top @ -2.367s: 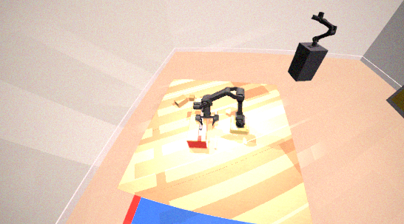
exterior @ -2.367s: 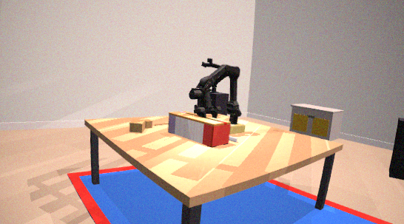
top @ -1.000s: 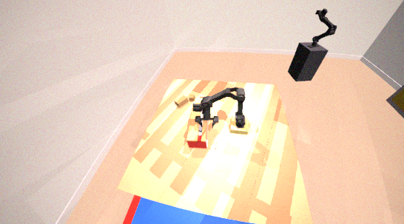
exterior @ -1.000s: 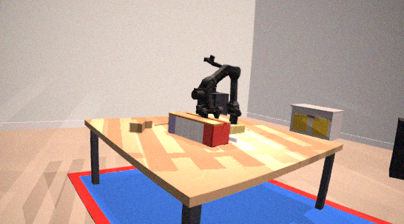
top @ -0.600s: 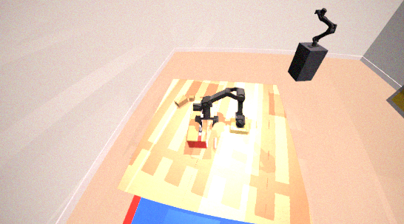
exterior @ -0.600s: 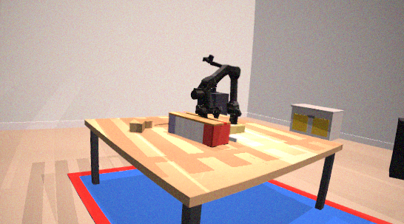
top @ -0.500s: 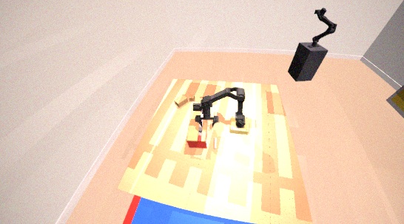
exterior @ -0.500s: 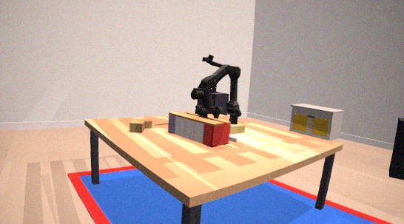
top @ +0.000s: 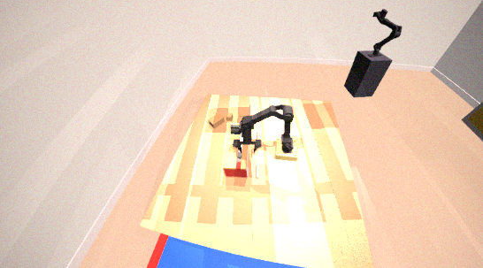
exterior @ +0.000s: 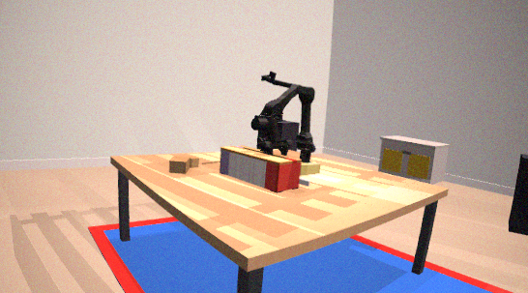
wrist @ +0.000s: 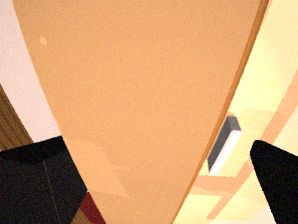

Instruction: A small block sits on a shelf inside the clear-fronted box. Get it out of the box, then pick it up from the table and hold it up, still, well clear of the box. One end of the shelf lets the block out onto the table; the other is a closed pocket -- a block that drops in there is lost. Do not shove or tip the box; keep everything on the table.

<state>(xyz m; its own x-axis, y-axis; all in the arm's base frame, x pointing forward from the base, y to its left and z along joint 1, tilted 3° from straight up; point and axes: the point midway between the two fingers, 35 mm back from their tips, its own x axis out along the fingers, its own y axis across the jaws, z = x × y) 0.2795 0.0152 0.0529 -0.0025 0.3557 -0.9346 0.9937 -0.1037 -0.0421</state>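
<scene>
My gripper tip is 6 cm short of the grey piece and 1 cm to the right of it. The rest, counted from my gripper tip: long box (3 cm ahead, 6 cm to the right, 3 cm below).
</scene>
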